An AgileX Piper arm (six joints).
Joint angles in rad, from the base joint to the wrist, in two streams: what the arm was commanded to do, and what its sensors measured. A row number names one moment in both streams.
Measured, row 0:
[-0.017, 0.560, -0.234, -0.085, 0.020, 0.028]
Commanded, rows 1 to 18:
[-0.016, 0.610, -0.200, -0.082, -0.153, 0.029]
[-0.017, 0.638, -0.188, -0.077, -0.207, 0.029]
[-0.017, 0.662, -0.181, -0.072, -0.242, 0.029]
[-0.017, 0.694, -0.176, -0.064, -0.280, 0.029]
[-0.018, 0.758, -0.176, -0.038, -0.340, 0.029]
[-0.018, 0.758, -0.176, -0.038, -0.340, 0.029]
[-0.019, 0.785, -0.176, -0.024, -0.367, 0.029]
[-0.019, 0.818, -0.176, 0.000, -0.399, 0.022]
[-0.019, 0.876, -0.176, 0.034, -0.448, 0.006]
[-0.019, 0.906, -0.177, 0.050, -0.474, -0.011]
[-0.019, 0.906, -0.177, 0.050, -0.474, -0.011]
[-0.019, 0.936, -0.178, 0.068, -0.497, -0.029]
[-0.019, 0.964, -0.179, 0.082, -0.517, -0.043]
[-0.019, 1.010, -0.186, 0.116, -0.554, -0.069]
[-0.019, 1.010, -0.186, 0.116, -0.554, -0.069]
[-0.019, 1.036, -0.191, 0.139, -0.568, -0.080]
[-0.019, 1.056, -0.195, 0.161, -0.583, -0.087]
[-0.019, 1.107, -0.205, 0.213, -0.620, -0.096]
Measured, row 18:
[-0.017, 1.052, -0.186, 0.143, -0.551, -0.069]
